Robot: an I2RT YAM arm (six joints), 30 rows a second.
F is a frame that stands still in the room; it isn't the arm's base.
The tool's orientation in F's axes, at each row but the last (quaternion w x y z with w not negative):
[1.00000, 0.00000, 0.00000, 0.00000]
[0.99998, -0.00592, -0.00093, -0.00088]
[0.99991, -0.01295, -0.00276, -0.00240]
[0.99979, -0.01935, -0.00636, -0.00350]
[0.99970, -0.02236, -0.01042, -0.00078]
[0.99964, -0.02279, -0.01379, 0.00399]
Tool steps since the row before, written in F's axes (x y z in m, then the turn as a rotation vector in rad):
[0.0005, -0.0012, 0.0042, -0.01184, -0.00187, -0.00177]
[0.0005, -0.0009, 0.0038, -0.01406, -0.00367, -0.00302]
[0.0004, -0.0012, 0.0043, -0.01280, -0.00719, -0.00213]
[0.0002, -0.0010, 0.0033, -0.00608, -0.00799, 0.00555]
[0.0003, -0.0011, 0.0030, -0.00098, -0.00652, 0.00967]
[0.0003, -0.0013, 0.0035, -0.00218, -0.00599, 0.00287]
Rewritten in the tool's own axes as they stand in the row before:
[0.0005, -0.0012, 0.0042, -0.01184, -0.00187, -0.00177]
[0.0005, -0.0009, 0.0038, -0.01406, -0.00366, -0.00304]
[0.0004, -0.0013, 0.0043, -0.01278, -0.00719, -0.00225]
[0.0002, -0.0011, 0.0033, -0.00595, -0.00824, 0.00531]
[0.0004, -0.0012, 0.0029, -0.00077, -0.00695, 0.00939]
[0.0004, -0.0015, 0.0034, -0.00215, -0.00610, 0.00265]

